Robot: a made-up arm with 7 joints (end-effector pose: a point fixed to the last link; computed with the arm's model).
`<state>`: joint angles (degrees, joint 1 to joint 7).
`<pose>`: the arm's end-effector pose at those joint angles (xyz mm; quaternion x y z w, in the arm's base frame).
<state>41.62 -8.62 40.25 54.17 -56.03 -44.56 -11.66</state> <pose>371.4 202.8 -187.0 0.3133 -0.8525 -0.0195 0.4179</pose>
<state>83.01 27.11 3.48 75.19 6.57 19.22 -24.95</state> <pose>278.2 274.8 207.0 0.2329 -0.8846 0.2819 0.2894</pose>
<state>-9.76 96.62 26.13 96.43 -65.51 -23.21 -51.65</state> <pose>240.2 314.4 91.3 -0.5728 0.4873 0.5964 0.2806</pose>
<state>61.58 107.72 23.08 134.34 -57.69 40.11 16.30</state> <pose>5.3 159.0 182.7 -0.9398 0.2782 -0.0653 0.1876</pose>
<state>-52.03 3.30 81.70 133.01 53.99 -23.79 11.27</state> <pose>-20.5 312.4 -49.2 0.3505 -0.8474 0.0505 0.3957</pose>
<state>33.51 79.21 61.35 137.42 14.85 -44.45 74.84</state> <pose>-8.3 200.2 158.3 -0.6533 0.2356 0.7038 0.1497</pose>
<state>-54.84 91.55 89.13 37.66 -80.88 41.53 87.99</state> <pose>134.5 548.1 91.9 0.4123 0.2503 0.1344 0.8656</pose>
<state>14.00 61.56 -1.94 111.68 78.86 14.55 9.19</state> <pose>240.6 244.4 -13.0 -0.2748 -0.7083 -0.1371 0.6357</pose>
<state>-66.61 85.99 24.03 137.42 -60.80 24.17 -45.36</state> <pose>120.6 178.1 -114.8 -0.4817 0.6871 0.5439 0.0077</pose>
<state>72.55 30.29 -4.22 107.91 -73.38 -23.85 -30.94</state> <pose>202.3 190.5 183.1 -0.6534 0.6497 0.0803 0.3802</pose>
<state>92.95 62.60 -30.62 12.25 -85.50 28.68 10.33</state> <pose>236.7 533.5 57.5 0.7733 0.0859 -0.0929 0.6212</pose>
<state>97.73 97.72 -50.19 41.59 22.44 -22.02 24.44</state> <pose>55.2 554.7 113.9 0.5617 -0.6583 -0.0935 0.4924</pose>
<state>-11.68 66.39 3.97 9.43 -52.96 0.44 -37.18</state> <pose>2.1 562.4 -190.3 0.6917 0.0912 -0.4900 0.5226</pose>
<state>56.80 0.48 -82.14 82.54 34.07 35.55 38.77</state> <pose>236.2 -111.4 -114.4 -0.3580 -0.2376 -0.7355 0.5238</pose>
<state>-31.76 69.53 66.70 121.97 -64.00 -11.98 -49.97</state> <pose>148.6 286.3 82.0 -0.7142 0.5060 0.3495 0.3344</pose>
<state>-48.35 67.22 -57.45 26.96 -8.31 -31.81 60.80</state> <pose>-154.4 505.5 -218.3 -0.4233 0.5264 -0.4625 0.5743</pose>
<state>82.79 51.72 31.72 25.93 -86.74 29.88 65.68</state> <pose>243.2 517.8 62.2 0.2154 -0.3013 0.0505 0.9275</pose>
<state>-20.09 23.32 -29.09 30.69 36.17 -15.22 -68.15</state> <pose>-43.0 247.4 -439.7 0.5959 -0.1586 0.1025 0.7806</pose>
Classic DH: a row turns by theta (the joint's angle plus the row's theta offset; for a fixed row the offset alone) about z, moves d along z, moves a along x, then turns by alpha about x. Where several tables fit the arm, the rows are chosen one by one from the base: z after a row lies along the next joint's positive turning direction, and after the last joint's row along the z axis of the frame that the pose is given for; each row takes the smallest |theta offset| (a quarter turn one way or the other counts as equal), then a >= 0, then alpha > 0; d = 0 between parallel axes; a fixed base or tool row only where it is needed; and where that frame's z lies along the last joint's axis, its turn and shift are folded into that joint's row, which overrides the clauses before.
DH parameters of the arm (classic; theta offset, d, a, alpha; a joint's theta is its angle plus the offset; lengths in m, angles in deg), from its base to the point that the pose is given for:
base (fixed): 0 0 0 90
joint 1: 90 -0.13 0 90
joint 2: 90 0 0 90
joint 3: 90 -0.226 0 90
joint 4: 0 0 0 -90
joint 5: 0 -0.248 0 -90
joint 6: -90 0 0 90
joint 7: 90 0 0 90
tool (fixed): -90 0 0 0

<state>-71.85 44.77 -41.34 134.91 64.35 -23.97 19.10</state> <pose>-70.9 83.5 -162.0 -0.5909 -0.2904 0.2593 0.7066</pose>
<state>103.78 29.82 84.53 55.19 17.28 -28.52 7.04</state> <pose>207.2 488.6 70.8 0.0159 0.6968 -0.6454 0.3126</pose>
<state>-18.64 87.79 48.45 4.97 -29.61 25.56 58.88</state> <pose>12.8 603.3 -6.6 0.2659 0.0482 0.1842 0.9450</pose>
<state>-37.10 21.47 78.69 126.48 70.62 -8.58 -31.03</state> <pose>30.3 340.7 -24.8 0.2623 -0.8122 0.4410 0.2775</pose>
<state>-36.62 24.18 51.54 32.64 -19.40 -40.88 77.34</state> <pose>-144.3 403.7 -333.6 -0.2170 -0.2085 -0.2379 0.9235</pose>
